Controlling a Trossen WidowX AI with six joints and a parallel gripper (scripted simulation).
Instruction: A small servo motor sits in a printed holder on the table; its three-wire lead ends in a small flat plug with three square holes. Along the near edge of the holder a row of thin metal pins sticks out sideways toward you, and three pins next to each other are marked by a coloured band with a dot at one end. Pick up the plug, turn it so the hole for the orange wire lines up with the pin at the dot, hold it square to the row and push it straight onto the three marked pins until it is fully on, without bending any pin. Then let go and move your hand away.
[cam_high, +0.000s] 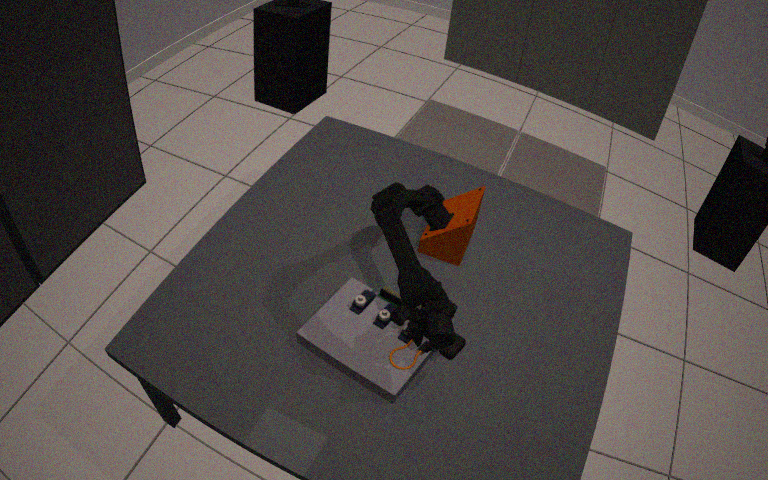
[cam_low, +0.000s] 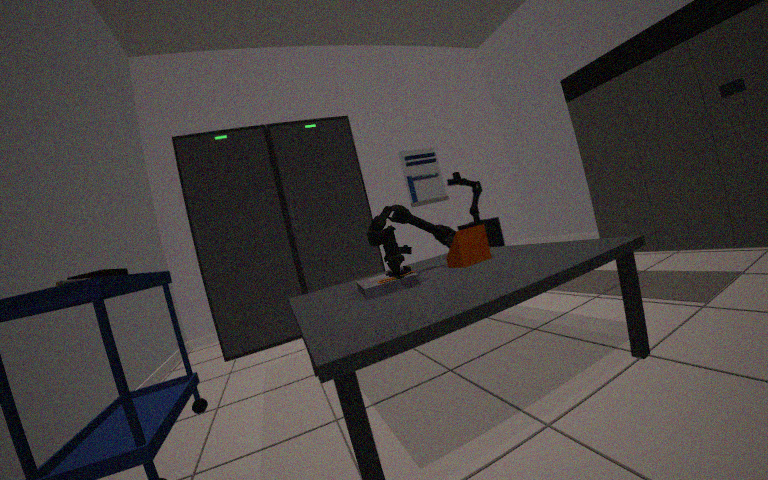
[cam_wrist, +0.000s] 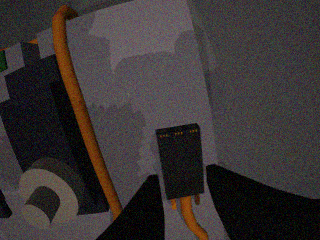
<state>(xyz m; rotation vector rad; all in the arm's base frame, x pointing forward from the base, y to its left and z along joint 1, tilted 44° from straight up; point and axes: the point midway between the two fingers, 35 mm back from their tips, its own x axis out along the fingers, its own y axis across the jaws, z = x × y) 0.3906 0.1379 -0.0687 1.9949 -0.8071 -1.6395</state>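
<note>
Now: the yellow band 9 cm behind my gripper tip, 8 cm to the right of it and 2 cm above it. From my gripper tip the other things lie so: pin row (12 cm to the right, 9 cm behind, 1 cm above); then grey holder (14 cm to the right, 7 cm ahead, 3 cm below).
</note>
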